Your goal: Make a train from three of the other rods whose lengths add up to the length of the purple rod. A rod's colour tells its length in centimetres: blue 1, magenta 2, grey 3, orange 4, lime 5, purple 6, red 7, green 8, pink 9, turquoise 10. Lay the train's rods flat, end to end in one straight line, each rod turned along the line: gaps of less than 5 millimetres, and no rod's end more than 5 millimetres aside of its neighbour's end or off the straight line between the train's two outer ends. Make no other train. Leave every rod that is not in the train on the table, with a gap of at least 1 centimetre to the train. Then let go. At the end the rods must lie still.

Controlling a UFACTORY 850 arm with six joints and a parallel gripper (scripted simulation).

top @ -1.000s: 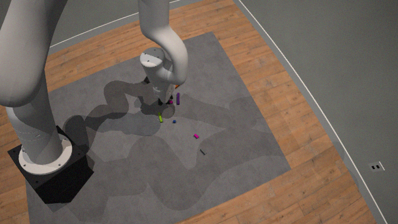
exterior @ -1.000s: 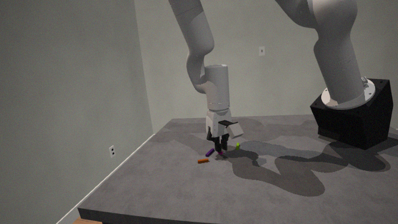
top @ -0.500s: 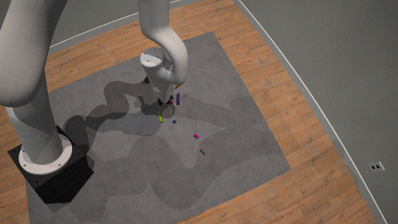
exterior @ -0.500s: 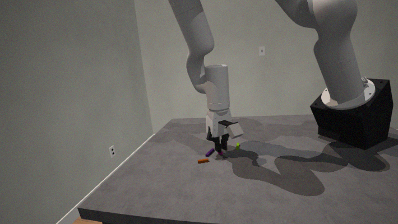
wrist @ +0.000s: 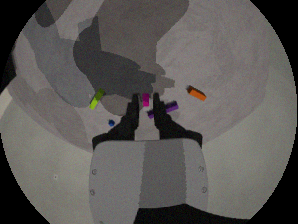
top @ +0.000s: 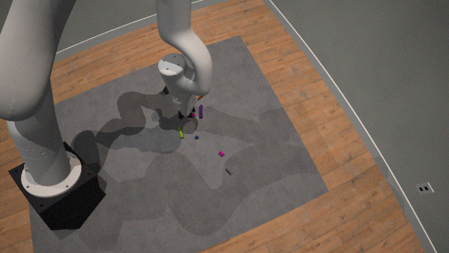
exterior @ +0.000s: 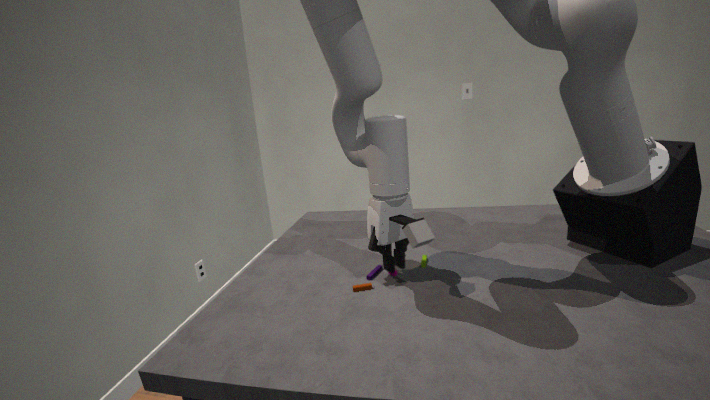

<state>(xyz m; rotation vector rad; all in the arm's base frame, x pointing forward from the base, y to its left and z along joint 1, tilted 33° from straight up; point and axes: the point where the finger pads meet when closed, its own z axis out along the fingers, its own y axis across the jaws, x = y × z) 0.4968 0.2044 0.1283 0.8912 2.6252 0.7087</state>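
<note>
My gripper is now 5 cm short of the purple rod, 3 cm above it and 1 cm to the right of it. The rest, counted from my hand: blue rod (11 cm to the right, 3 cm below, 2 cm ahead); lime rod (8 cm to the right, 5 cm behind, 3 cm below); orange rod (8 cm to the left, 5 cm ahead, 3 cm below).
</note>
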